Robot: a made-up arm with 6 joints.
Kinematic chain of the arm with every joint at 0, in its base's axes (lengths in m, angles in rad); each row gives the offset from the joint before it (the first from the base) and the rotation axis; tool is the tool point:
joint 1: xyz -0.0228 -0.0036 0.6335 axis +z
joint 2: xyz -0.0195 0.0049 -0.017 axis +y
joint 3: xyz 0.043 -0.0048 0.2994 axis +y
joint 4: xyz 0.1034 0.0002 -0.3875 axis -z
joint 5: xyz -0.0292 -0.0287 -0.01 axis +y
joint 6: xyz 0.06 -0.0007 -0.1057 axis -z
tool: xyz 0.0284 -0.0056 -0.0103
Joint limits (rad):
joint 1: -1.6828..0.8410
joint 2: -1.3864..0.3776
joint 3: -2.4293..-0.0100
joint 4: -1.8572..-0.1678
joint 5: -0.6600..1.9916
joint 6: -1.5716..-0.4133
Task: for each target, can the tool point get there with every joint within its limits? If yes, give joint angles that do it. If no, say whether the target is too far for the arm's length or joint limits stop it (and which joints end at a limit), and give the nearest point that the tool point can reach.
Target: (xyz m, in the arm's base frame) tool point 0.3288 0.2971 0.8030
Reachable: yes | joints 0.6414 -0.2100 -0.7694 -0.4719 -0.3329 -0.9450
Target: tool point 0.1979 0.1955 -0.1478
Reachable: no: joint limits stop it (at a limit: joint 1, joint 2, joint 4, joint 6) | nearest point 0.1468 0.1392 0.3262 | short by 0.480 m
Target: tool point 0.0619 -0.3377 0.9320
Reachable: yes | joints -1.0575 -0.7750 -0.7341 -1.4690 1.0557 -0.9335
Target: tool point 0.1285 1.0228 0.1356
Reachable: no: too far | nearest point 0.2526 0.4138 0.5110 | short by 0.726 m
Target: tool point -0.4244 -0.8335 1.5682
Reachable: no: too far | nearest point -0.3514 -0.4978 1.2400 | short by 0.475 m
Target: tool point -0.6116 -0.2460 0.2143
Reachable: no: joint limits stop it (at a limit: joint 1, joint 2, joint 6) | nearest point -0.2094 -0.2377 0.4152 | short by 0.450 m
